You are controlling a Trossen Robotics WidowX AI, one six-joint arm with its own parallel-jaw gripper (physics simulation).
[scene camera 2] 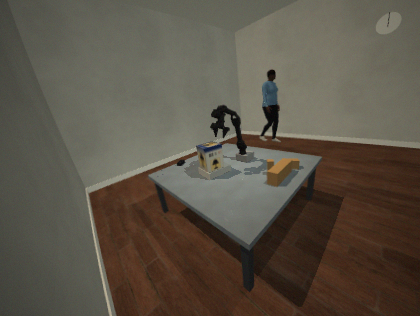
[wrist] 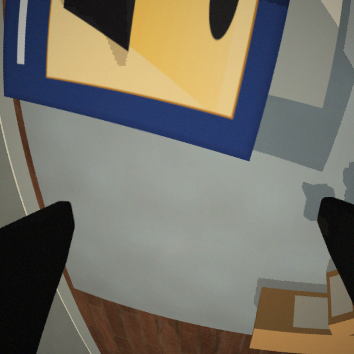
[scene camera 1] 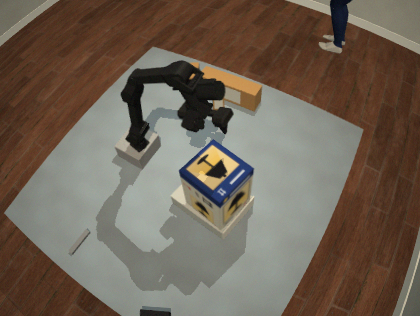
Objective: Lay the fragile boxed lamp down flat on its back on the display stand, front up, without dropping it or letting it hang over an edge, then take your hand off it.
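Places are measured from the arm's base along level axes (x ahead, y left, z up), in metres.
Where they show: gripper, fingertip midpoint: (scene camera 2: 219, 137) (wrist: 200, 213) (scene camera 1: 214, 130); arm's base, link origin: (scene camera 2: 242, 153) (scene camera 1: 139, 143).
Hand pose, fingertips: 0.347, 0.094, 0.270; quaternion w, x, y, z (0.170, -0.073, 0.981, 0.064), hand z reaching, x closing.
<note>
Each offset is from my fingertips to the top centre of the thing, as dx, dy, dz. Level surfaces: height alone.
The boxed lamp @(+0.075, -0.081, -0.058) (scene camera 1: 215, 172) (scene camera 2: 210, 157) (wrist: 165, 45) is a cream box with a blue-bordered top face. A black lamp picture on yellow faces up; lamp pictures also show on its sides. It rests on the pale display stand (scene camera 1: 178, 196) (scene camera 2: 216, 173) (wrist: 305, 65), whose edges show around parts of its base. The box's underside and far sides are hidden in the scene views. My gripper (scene camera 1: 210, 126) (scene camera 2: 221, 135) (wrist: 200, 213) is open, with nothing between its fingers. It hangs above the table, beside the box and higher than its top, apart from it.
The arm's pale base block (scene camera 1: 138, 152) (scene camera 2: 245, 157) stands beside the stand. An orange block structure @(-0.271, +0.414, -0.238) (scene camera 1: 232, 82) (scene camera 2: 280, 172) (wrist: 280, 306) lies near the edge of the grey table @(dz -0.347) (scene camera 1: 305, 175) (scene camera 2: 215, 195). A thin bar @(-0.249, -0.585, -0.336) (scene camera 1: 79, 242) and a dark object @(+0.204, -0.581, -0.312) (scene camera 1: 155, 312) (scene camera 2: 181, 162) also show.
</note>
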